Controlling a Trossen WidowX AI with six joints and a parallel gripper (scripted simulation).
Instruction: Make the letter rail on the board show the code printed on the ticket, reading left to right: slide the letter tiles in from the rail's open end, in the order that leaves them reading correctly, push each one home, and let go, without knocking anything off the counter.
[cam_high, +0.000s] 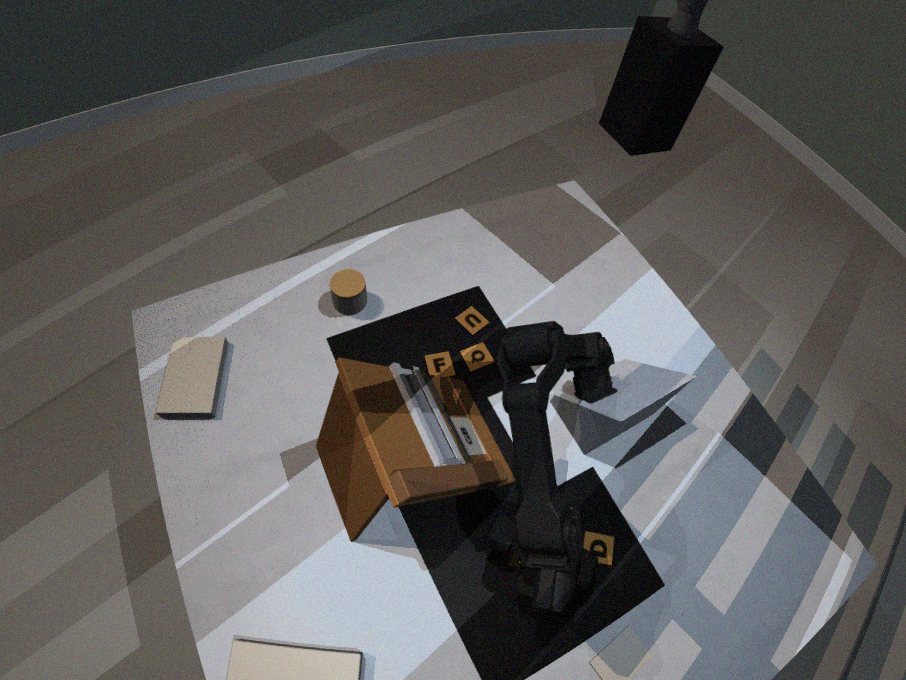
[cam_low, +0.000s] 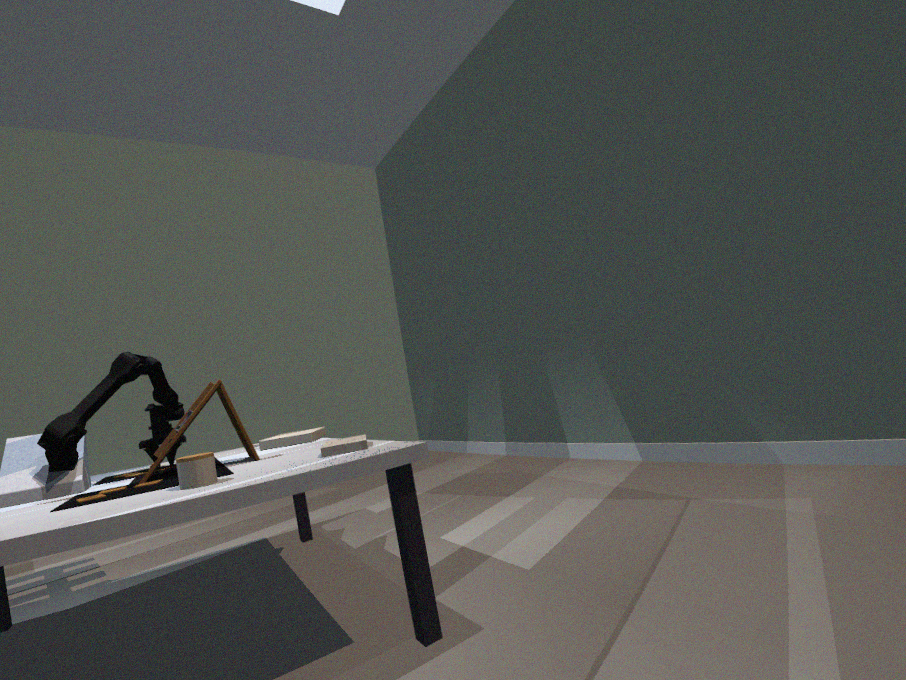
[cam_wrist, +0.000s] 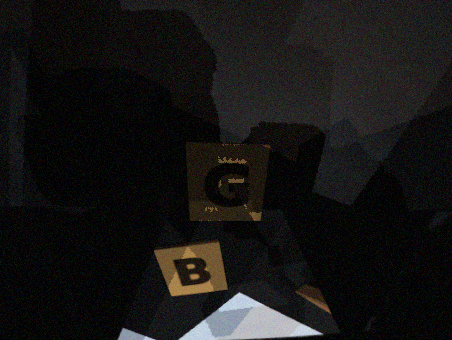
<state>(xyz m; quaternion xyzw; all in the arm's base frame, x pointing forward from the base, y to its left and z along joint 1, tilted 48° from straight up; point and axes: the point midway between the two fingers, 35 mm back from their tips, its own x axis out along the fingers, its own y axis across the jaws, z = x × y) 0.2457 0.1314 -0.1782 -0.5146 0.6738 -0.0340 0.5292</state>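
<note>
My gripper tip is now 10 mm above the g tile. The rest, counted from my gripper tip: black mat: 210 mm to the right, 40 mm behind, 10 mm below; b tile: 80 mm behind, 40 mm to the right, 10 mm below; d tile: 130 mm behind, 40 mm to the left, 10 mm below.
</note>
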